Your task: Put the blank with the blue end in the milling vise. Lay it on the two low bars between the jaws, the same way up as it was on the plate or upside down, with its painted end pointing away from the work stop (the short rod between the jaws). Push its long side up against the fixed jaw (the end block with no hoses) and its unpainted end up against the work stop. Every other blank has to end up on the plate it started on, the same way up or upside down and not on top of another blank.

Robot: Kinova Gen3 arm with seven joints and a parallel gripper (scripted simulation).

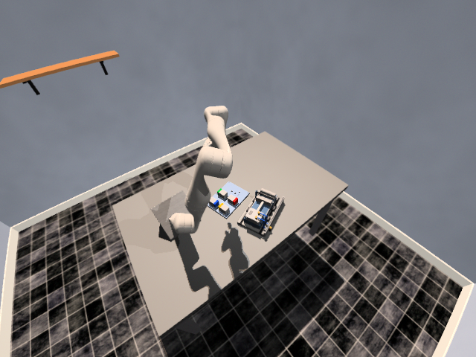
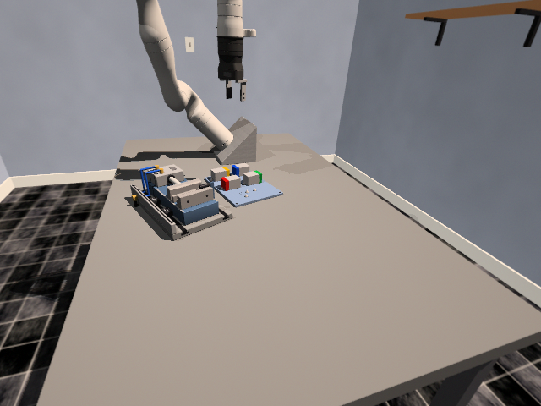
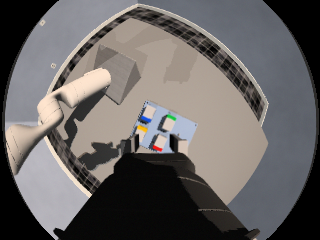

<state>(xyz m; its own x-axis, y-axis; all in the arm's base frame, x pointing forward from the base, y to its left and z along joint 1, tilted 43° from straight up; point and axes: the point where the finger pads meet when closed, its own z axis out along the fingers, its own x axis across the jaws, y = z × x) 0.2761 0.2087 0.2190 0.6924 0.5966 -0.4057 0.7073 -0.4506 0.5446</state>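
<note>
My gripper is now 6 cm past the blue-ended blank, 2 cm to the right of it and 29 cm above it. From my hand the other things lie so: yellow-ended blank 3 cm behind, 6 cm to the right, 29 cm below; red-ended blank 6 cm ahead, 3 cm to the right, 29 cm below; green-ended blank 2 cm ahead, 6 cm to the left, 29 cm below.
</note>
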